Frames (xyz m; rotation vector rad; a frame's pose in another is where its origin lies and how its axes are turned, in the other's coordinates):
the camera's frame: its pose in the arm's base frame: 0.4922 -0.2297 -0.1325 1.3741 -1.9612 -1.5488
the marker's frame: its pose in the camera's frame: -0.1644 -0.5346 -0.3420 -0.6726 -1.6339 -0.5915
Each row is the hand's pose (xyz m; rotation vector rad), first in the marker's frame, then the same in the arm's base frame.
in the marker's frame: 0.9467 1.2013 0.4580 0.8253 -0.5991 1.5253
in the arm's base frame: -0.3787 -0.1439 0.2158 -1.3424 -1.0243 -1.9531
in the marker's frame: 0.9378 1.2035 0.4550 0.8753 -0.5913 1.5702
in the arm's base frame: -0.3745 -0.1526 0.2162 -1.3435 -1.0492 -1.8795
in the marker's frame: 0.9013 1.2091 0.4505 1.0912 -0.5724 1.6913
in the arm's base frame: -0.3538 -0.1827 0.2234 -1.3689 -1.1648 -1.6142
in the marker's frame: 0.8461 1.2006 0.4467 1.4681 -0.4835 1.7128
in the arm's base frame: -0.3100 -0.2169 0.2304 -1.3778 -1.4348 -1.2764
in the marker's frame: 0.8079 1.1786 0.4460 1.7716 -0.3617 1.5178
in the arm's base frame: -0.2680 -0.2302 0.2309 -1.3670 -1.7658 -1.0955
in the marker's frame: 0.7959 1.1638 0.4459 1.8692 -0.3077 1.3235
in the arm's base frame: -0.2491 -0.2297 0.2281 -1.3698 -1.9680 -1.0836
